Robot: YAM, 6 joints.
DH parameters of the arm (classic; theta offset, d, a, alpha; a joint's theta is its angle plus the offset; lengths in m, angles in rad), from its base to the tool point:
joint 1: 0 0.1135 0.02 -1.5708
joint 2: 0 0 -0.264 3.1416
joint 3: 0.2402 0 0.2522 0
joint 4: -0.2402 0 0.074 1.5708
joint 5: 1.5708 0 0 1.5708
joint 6: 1.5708 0.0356 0 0
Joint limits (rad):
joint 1: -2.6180..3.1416
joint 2: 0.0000..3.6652
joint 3: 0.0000..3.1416
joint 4: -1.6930..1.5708
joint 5: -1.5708..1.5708
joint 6: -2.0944..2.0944
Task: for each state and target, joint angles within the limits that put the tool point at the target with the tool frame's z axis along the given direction. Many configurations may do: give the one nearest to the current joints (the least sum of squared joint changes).
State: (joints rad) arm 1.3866 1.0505 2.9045 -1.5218 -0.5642 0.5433
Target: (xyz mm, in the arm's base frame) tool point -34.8 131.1 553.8 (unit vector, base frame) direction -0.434 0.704 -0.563
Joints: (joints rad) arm 1.7513 1.4204 2.4797 -1.6903 -0.3051 0.5433
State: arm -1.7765 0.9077 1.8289 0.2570 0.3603 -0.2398
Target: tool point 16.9 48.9 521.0 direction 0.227 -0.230 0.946
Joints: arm -1.7240 0.3882 1.0727 0.6853 -0.2625 -0.2398
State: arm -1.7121 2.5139 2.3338 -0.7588 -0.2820 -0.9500
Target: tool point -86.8 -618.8 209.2 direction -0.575 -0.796 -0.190
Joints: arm -1.6827 2.8686 2.8173 -0.1673 0.5035 -0.9500
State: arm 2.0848 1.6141 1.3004 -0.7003 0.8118 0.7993
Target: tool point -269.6 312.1 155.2 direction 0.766 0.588 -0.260
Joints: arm 2.3659 2.3604 1.8419 -1.5316 1.2734 0.7993
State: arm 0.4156 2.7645 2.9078 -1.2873 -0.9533 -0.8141
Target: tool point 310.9 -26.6 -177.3 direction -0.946 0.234 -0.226
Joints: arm -0.1010 3.3570 2.1368 -1.6913 -0.1378 -0.8141
